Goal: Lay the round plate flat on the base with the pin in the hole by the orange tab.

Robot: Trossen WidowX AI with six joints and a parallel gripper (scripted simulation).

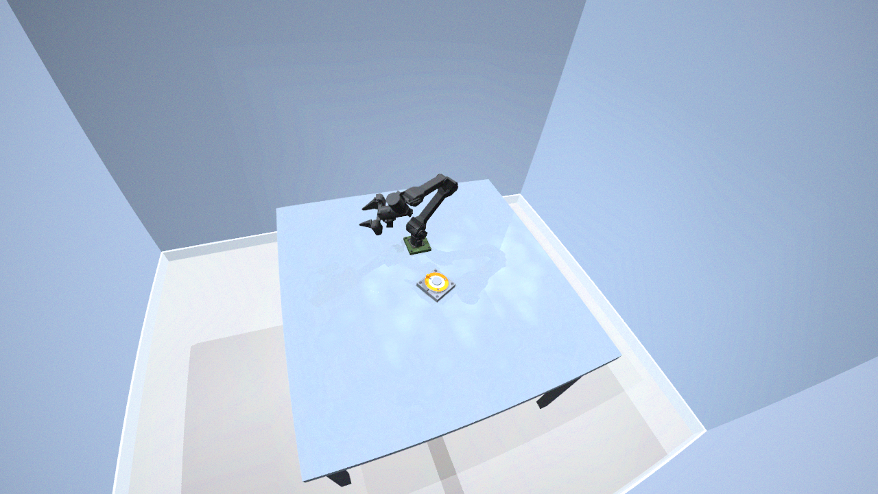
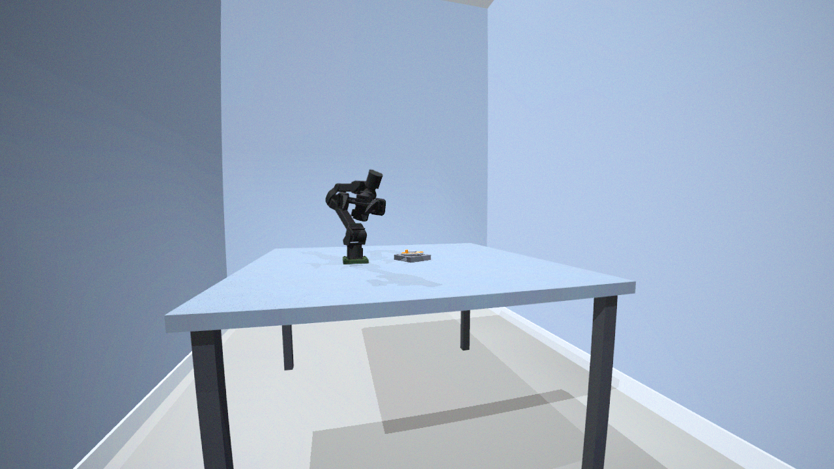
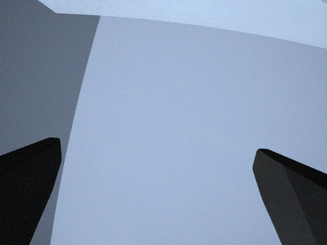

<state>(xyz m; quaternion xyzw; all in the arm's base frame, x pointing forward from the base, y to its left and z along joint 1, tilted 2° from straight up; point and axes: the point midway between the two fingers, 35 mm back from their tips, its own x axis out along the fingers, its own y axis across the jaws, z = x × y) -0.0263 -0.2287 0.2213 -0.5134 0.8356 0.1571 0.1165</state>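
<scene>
Right now the round plate is 280 mm ahead of my gripper tip, 230 mm to the left of it and 190 mm below it. Round my gripper tip: grey square base: 300 mm ahead, 240 mm to the left, 200 mm below.
</scene>
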